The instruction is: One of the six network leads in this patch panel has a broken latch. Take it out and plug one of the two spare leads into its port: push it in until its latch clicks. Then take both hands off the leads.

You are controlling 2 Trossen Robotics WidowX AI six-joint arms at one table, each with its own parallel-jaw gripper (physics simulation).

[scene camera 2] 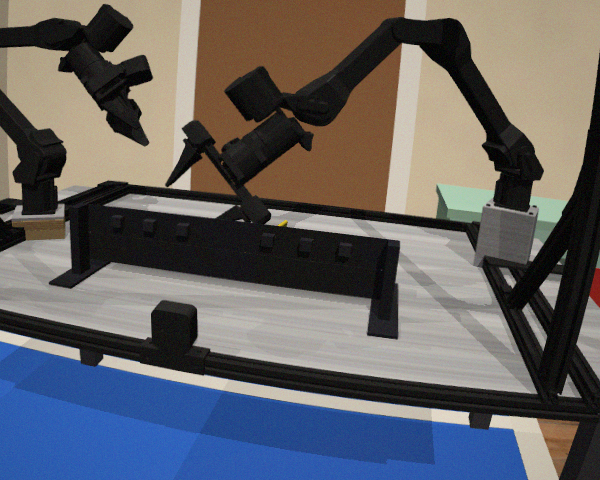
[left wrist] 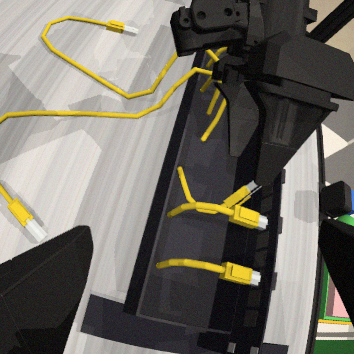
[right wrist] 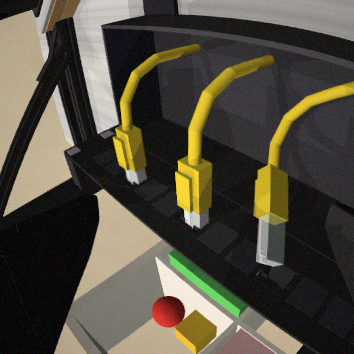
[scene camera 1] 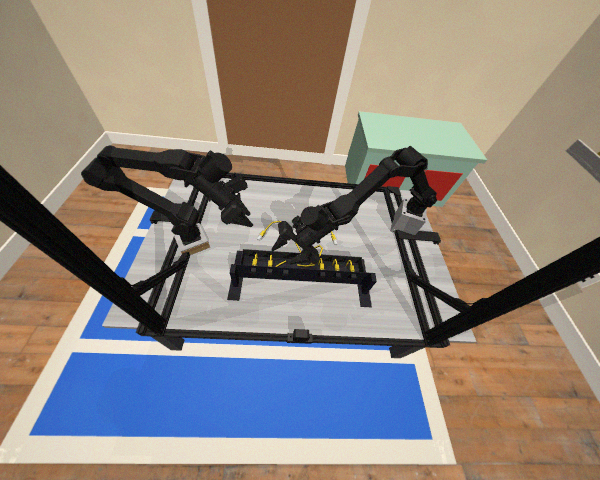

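Pixels of known places: left gripper, fingertip midpoint: [scene camera 2: 143, 136] [left wrist: 209, 236] [scene camera 1: 251, 220]; right gripper, fingertip midpoint: [scene camera 2: 182, 208] [left wrist: 244, 168] [right wrist: 219, 212] [scene camera 1: 280, 257]; left arm's base at its link origin: [scene camera 2: 39, 210] [scene camera 1: 190, 236]; right arm's base at its link origin: [scene camera 2: 512, 206] [scene camera 1: 414, 209].
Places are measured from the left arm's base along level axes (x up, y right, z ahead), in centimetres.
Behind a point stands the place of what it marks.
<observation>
The black patch panel [scene camera 1: 300, 271] {z 27.2, x 4.4, y 34.6 cm} [scene camera 2: 225, 260] {z 28.2, x 0.5, y 35.4 cm} [left wrist: 160, 200] [right wrist: 225, 42] stands mid-table. Two yellow leads at its picture-left end in scene camera 1, the end lead [scene camera 1: 255, 260] {z 15.7, x 5.1, y 23.9 cm} [left wrist: 237, 272] {z 15.3, x 5.1, y 23.9 cm} [right wrist: 130, 150] {z 15.8, x 4.7, y 24.4 cm} and the second lead [scene camera 1: 270, 260] {z 20.3, x 4.6, y 26.0 cm} [left wrist: 245, 217] {z 19.4, x 5.0, y 26.6 cm} [right wrist: 194, 190] {z 20.0, x 4.6, y 27.2 cm}, sit upright in ports. The third lead [left wrist: 239, 196] {z 21.7, x 2.5, y 28.8 cm} [right wrist: 271, 195] {z 22.4, x 2.4, y 28.9 cm} is out of its port, tilted, its clear plug showing, with no latch tab visible. My right gripper [scene camera 1: 282, 255] {z 23.4, x 6.3, y 27.3 cm} [scene camera 2: 194, 202] {z 23.4, x 6.3, y 27.3 cm} [right wrist: 219, 212] {z 23.4, x 6.3, y 27.3 cm} is open around the second and third leads, holding neither. My left gripper [scene camera 1: 250, 224] {z 18.6, x 15.9, y 15.7 cm} [scene camera 2: 145, 143] {z 18.6, x 15.9, y 15.7 cm} [left wrist: 209, 236] {z 18.6, x 15.9, y 15.7 cm} is open and empty, raised above the table.
One spare lead plug [scene camera 1: 261, 234] {z 25.0, x -3.2, y 9.2 cm} [left wrist: 20, 212] {z 25.6, x -3.1, y 8.7 cm} lies behind the panel. The other spare plug [scene camera 1: 333, 237] {z 50.9, x -3.1, y 24.4 cm} [left wrist: 115, 25] {z 51.0, x -3.4, y 24.0 cm} lies farther right in scene camera 1. Three more leads [scene camera 1: 336, 265] {z 39.2, x 5.2, y 38.9 cm} stand in the panel's right half. A black frame [scene camera 1: 300, 336] {z 16.8, x 0.9, y 52.0 cm} edges the table.
</observation>
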